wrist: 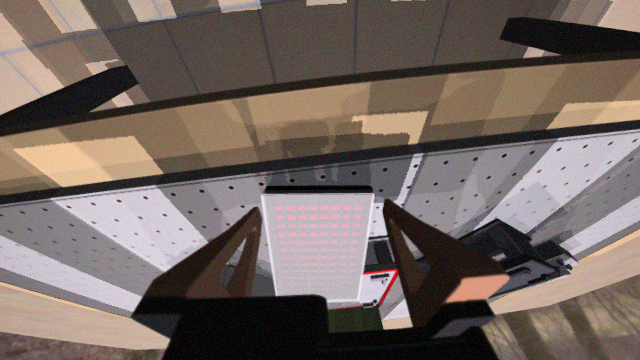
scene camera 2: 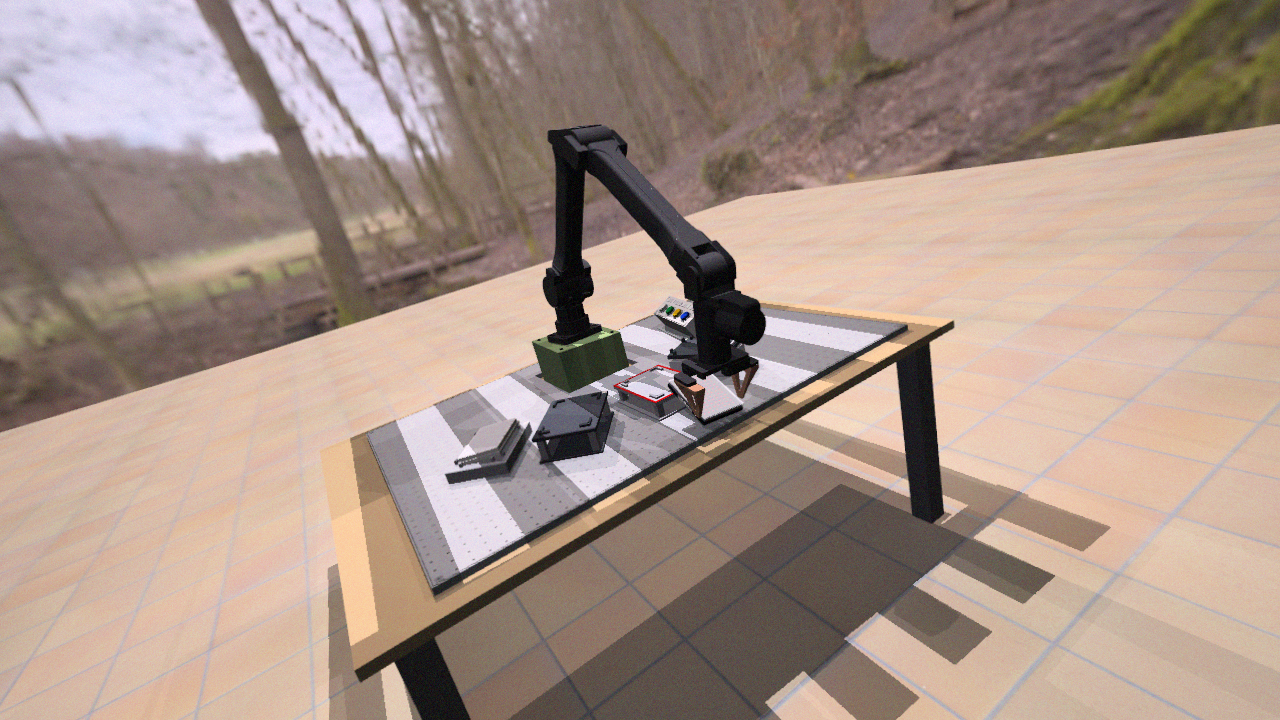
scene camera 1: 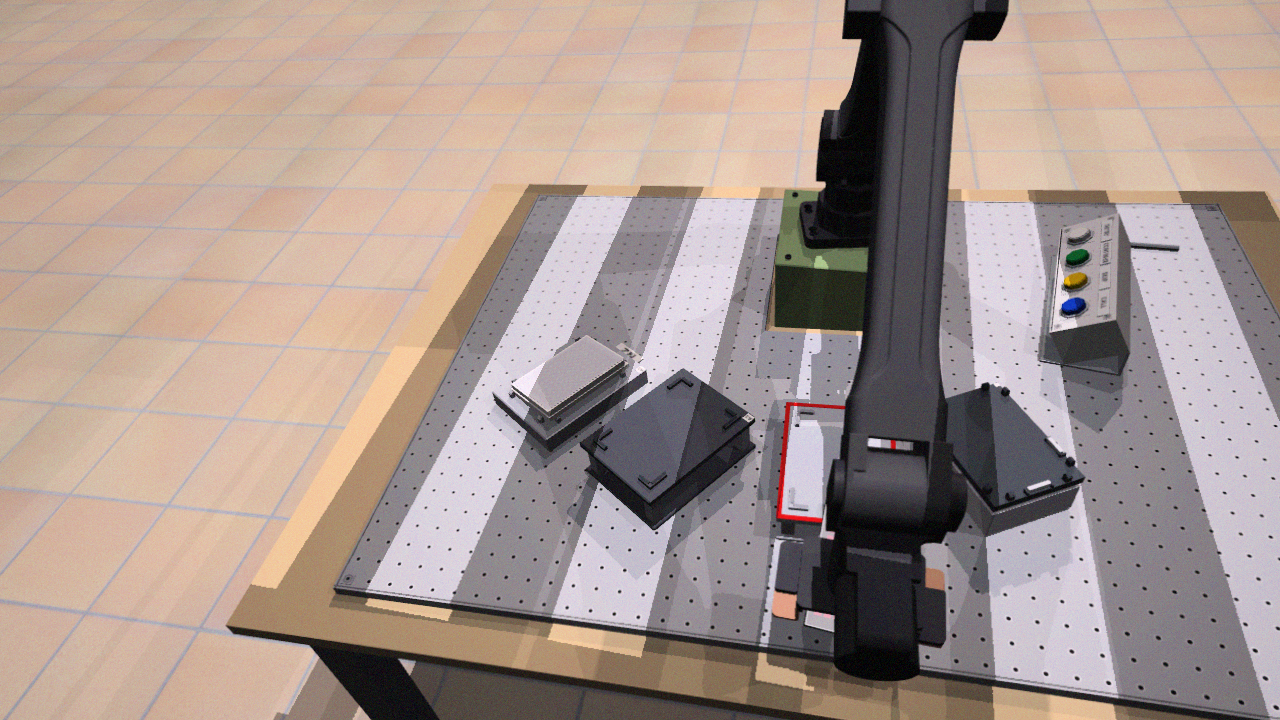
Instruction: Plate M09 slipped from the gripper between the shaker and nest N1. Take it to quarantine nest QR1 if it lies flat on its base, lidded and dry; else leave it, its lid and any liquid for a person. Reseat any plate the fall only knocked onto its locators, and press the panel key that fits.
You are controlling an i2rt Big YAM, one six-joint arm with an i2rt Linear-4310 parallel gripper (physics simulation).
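Frame: origin at the arm's base, x back, y left, z down, level; centimetres.
Where they show: gripper, fingertip midpoint: (wrist: pixel 321 208) (scene camera 2: pixel 719 407); arm's base, link origin: (scene camera 2: pixel 575 336) (scene camera 1: pixel 847 228).
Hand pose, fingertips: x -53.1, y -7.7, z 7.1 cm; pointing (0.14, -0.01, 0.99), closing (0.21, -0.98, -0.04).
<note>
Each offset is from my fingertips to the centre of the thing. "spot": to the spot under its first point.
A white plate with rows of pink wells {spot: dx +3.4, dy +1.3, dz -1.2 cm} (wrist: pixel 318 245) (scene camera 1: pixel 818 619) (scene camera 2: pixel 716 399) is near the table's front edge; its tilt and lid are unclear. My gripper (wrist: pixel 321 208) (scene camera 1: pixel 859 593) (scene camera 2: pixel 718 404) is open, its fingers on either side of this plate. The red-bordered nest {dx +17.8, dy +1.5, dz -0.1 cm} (scene camera 1: pixel 803 465) (scene camera 2: pixel 637 386) (wrist: pixel 382 289) stands behind it, partly hidden by the arm in scene camera 1. A pale plate {dx +33.9, dy -29.6, dz -1.3 cm} (scene camera 1: pixel 572 374) (scene camera 2: pixel 492 438) sits on a dark base at the left; whether it is level is unclear. The key panel {dx +43.7, dy +36.8, dz -1.9 cm} (scene camera 1: pixel 1084 347) (scene camera 2: pixel 677 323) has white, green, yellow and blue keys.
A black stand with corner brackets {spot: dx +21.2, dy -17.0, dz -3.0 cm} (scene camera 1: pixel 666 438) (scene camera 2: pixel 572 420) is between the pale plate and the red-bordered nest. A dark-topped box with pegs {spot: dx +17.4, dy +19.1, dz -3.3 cm} (scene camera 1: pixel 1011 447) is right of the arm. The green arm base (scene camera 1: pixel 818 295) (scene camera 2: pixel 581 360) is behind. A thin rod {spot: dx +55.6, dy +50.2, dz +1.7 cm} (scene camera 1: pixel 1154 246) lies beside the panel.
</note>
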